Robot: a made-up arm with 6 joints. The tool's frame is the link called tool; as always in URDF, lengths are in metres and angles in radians. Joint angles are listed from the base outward. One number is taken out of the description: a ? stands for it. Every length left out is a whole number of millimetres.
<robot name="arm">
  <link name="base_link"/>
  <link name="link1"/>
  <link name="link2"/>
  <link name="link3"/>
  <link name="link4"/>
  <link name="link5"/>
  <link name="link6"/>
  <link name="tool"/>
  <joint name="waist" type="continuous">
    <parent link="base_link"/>
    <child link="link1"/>
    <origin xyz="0 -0.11 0.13"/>
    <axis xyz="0 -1 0"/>
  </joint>
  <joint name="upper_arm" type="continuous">
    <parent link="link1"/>
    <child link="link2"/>
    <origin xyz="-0.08 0 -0.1"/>
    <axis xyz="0 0 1"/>
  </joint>
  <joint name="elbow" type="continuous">
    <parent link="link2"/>
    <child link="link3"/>
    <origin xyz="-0.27 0.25 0"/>
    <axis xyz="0 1 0"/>
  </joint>
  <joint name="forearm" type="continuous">
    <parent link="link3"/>
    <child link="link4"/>
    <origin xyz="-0.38 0 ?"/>
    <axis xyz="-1 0 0"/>
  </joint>
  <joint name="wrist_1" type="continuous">
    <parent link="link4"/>
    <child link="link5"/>
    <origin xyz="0 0.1 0.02"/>
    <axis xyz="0 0 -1"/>
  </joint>
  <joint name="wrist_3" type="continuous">
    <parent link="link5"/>
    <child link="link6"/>
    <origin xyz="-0.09 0.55 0"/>
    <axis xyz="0 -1 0"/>
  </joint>
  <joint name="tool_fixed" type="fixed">
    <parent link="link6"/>
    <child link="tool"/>
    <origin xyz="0.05 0 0.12"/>
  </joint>
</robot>
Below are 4 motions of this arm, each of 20 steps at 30 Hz.
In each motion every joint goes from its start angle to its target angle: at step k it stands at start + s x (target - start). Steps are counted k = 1, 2, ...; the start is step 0. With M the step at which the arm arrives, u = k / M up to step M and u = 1 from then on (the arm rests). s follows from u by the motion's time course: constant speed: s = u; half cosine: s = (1 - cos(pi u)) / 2; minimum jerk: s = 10 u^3 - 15 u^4 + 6 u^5.
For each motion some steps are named. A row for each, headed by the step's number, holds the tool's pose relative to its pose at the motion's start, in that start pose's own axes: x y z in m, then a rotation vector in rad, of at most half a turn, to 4 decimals.
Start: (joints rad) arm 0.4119 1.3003 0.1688 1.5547 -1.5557 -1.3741
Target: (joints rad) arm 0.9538 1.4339 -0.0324 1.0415 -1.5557 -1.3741
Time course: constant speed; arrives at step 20
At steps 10, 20:
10: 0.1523 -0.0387 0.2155 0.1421 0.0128 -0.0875
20: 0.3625 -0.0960 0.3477 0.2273 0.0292 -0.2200

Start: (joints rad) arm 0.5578 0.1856 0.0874 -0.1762 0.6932 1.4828
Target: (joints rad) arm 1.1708 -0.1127 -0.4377 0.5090 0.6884 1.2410
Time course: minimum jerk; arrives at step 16
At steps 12, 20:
12: -0.5046 0.3078 -0.5270 -0.3515 -0.9498 -0.2218
20: -0.4953 0.3492 -0.6188 -0.4252 -1.0403 -0.2652

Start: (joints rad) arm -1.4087 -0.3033 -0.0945 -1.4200 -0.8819 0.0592
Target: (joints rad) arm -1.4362 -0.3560 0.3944 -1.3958 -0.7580 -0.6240
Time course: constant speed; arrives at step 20
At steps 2, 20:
2: 0.0648 0.0078 -0.0078 -0.0019 0.0728 -0.0641
20: 0.6081 -0.1063 -0.1023 0.1876 0.6980 -0.6270

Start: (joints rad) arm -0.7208 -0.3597 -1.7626 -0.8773 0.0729 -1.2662
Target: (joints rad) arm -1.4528 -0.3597 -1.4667 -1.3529 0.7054 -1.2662
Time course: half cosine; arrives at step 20
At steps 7, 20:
7: -0.0366 0.0136 0.3043 0.3628 0.2343 -0.0047
20: 0.2516 -0.3045 0.8806 1.3529 0.8393 -0.2513

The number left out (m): 0.03
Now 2 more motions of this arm.
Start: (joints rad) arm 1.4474 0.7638 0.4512 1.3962 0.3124 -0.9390
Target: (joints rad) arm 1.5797 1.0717 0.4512 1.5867 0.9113 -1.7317
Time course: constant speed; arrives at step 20
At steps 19, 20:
19: 0.4573 -0.0901 0.0434 0.5443 0.3095 -0.3528
20: 0.4742 -0.1007 0.0491 0.5803 0.3193 -0.3542

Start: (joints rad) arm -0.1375 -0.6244 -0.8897 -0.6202 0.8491 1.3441
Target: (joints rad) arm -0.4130 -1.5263 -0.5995 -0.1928 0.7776 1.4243
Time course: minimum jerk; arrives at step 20
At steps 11, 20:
11: -0.5397 0.1747 -0.3762 -0.4471 -0.5058 0.4908
20: -0.7861 0.0518 -0.7531 -0.7447 -0.8212 0.8419

